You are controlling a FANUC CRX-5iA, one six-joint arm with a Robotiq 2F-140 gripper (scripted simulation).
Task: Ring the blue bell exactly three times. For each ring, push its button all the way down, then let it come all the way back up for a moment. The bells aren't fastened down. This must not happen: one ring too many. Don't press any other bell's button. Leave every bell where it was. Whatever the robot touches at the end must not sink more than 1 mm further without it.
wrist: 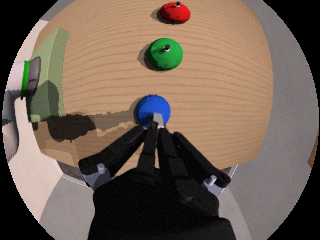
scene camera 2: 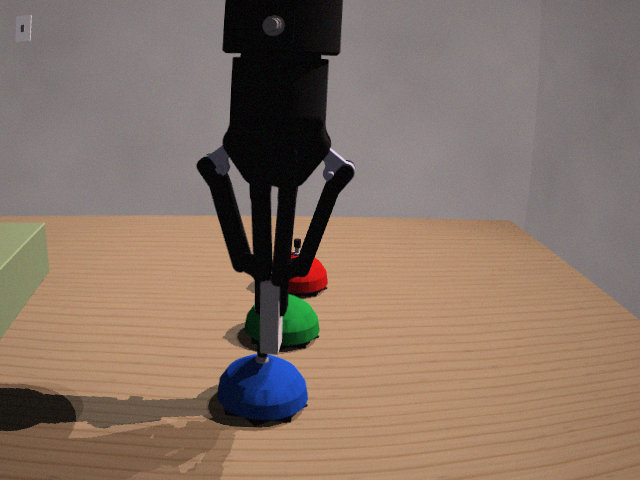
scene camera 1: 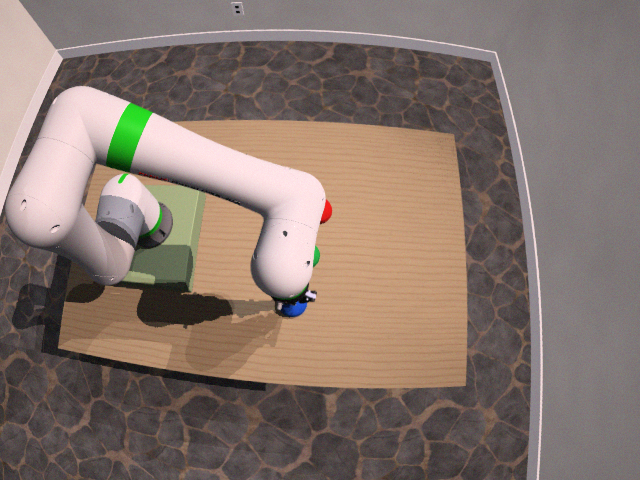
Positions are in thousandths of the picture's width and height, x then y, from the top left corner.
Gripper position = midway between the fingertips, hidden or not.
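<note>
The gripper (scene camera 2: 424, 722) is visible, as is the gripper (wrist: 489, 498). The scene includes a blue bell (scene camera 2: 407, 816), and the blue bell (wrist: 461, 444) can be seen as well. A green bell (scene camera 2: 470, 674) is there too, as is the green bell (wrist: 498, 231), and a red bell (scene camera 2: 495, 582) is also visible.
</note>
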